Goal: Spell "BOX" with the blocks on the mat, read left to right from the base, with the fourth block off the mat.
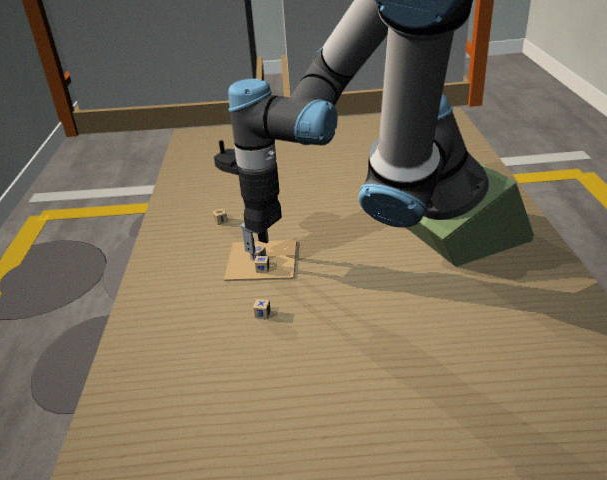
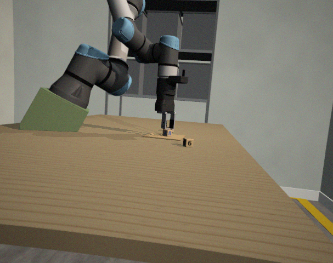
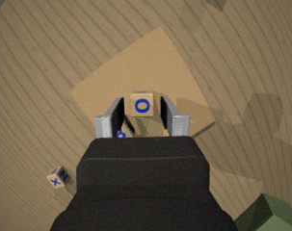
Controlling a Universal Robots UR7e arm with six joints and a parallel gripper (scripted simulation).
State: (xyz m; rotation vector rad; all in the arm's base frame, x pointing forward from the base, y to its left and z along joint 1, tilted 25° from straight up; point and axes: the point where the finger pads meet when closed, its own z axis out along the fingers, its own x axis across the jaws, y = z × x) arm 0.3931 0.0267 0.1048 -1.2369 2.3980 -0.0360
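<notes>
My gripper is now 3 cm above the O block. Also, from my hand: B block 1 cm behind, 4 cm to the left, 3 cm below; X block 2 cm behind, 18 cm to the left, 4 cm below; mat 1 cm behind, 5 cm below.
</notes>
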